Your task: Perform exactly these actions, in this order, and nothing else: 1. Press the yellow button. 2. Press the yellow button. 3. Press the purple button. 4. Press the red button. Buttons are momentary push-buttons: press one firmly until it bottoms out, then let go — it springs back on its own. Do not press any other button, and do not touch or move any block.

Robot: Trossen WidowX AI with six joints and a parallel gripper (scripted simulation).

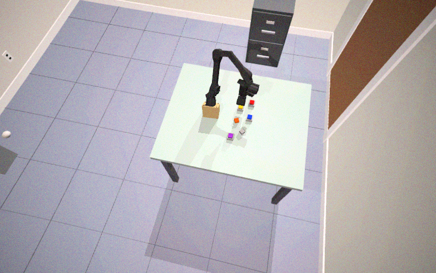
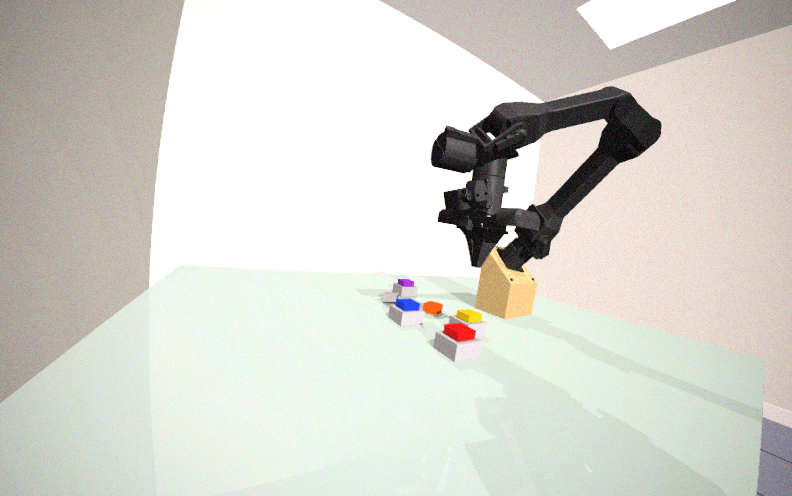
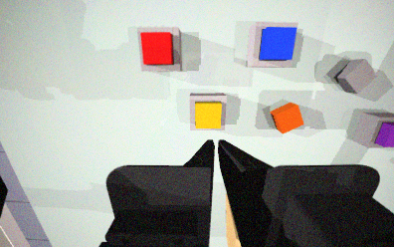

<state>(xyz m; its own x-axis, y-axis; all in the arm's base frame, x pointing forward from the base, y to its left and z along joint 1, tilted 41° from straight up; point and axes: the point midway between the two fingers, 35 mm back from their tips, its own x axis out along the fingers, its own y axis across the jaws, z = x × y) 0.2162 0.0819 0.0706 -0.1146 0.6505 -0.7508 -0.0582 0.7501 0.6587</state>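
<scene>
My gripper tip is 27 cm to the left of the purple button, 9 cm above it and 1 cm past it. Also, from my gripper tip: blue button (9 cm below, 9 cm ahead, 7 cm to the right); then yellow button (9 cm below); then red button (9 cm below, 7 cm ahead, 6 cm to the left).
</scene>
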